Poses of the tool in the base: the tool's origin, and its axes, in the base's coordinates. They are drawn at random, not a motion.
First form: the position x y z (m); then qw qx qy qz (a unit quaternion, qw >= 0).
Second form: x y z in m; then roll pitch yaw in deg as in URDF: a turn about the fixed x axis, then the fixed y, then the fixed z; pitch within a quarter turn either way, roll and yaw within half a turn. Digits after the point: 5 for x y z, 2 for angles.
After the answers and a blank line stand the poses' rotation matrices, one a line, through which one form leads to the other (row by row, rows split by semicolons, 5 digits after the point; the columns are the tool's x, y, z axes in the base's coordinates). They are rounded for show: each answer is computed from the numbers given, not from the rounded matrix.
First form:
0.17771 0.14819 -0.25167 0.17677 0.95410 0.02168 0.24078
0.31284 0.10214 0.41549 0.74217 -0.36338 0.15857 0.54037
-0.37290 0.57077 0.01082 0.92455 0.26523 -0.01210 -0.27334
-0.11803 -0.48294 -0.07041 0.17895 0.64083 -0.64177 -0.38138
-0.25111 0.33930 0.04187 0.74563 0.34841 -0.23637 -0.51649
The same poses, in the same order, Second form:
0.17771 0.14819 -0.25167 157.06 -26.86 8.15
0.31284 0.10214 0.41549 -28.22 38.91 61.97
-0.37290 0.57077 0.01082 30.05 7.04 -31.05
-0.11803 -0.48294 -0.07041 131.90 15.02 -96.82
-0.25111 0.33930 0.04187 49.80 0.42 -69.22

0.88311 -0.04376 0.46712; 0.12650 -0.93656 -0.32687; 0.45179 0.34775 -0.82155
0.36572 -0.91733 -0.15735; 0.68685 0.15192 0.71075; -0.62809 -0.36800 0.68562
0.85028 0.49901 -0.16737; -0.51185 0.70988 -0.48382; -0.12262 0.49705 0.85901
-0.11463 -0.68603 -0.71848; -0.95902 -0.11222 0.26016; -0.25911 0.71887 -0.64505
0.35473 0.60552 -0.71240; -0.93494 0.22369 -0.27541; -0.00741 0.76375 0.64547

